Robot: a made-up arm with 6 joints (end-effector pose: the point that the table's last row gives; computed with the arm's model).
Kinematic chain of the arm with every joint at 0, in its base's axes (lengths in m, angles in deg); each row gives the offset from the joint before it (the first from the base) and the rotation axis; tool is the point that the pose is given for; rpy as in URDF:
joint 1: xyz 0 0 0.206 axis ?
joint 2: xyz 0 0 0 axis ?
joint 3: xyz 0.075 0 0.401 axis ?
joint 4: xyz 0.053 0 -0.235 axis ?
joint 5: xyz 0 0 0 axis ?
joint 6: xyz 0.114 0 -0.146 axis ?
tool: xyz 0 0 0 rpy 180 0 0
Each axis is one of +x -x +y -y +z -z.
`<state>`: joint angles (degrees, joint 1 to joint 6).
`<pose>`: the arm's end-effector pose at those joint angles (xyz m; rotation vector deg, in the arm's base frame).
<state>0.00 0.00 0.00 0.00 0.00 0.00</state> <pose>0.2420 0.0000 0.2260 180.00 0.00 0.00</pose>
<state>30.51 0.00 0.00 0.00 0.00 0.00</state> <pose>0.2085 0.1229 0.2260 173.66 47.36 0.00</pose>
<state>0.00 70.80 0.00 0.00 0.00 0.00</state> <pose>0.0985 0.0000 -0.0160 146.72 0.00 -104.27</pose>
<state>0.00 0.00 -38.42 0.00 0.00 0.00</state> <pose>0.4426 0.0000 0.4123 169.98 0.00 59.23</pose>
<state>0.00 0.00 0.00 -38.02 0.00 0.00</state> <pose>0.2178 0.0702 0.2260 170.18 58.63 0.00</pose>
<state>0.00 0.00 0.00 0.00 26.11 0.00</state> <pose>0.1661 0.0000 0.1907 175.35 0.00 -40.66</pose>
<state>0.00 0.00 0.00 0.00 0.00 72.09</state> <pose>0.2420 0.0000 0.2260 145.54 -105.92 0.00</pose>
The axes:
joint 1: +z
joint 2: +y
joint 3: +y
joint 4: -z
joint 5: +y
joint 6: -z

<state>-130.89 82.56 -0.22 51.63 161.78 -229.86</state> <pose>-0.0861 -0.2838 0.2081 -8.56 -89.09 116.73</pose>
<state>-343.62 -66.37 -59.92 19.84 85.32 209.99</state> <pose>-0.0152 0.0437 0.5883 9.78 143.68 44.90</pose>
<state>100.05 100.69 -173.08 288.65 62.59 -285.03</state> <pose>-0.0630 0.7741 -0.0371 -129.72 -68.86 -94.68</pose>
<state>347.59 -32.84 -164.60 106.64 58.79 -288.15</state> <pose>-0.3237 0.1358 0.9514 -59.49 -27.48 -21.01</pose>
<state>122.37 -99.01 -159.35 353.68 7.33 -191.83</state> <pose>0.4322 -0.7012 0.1530 76.18 -26.53 89.51</pose>
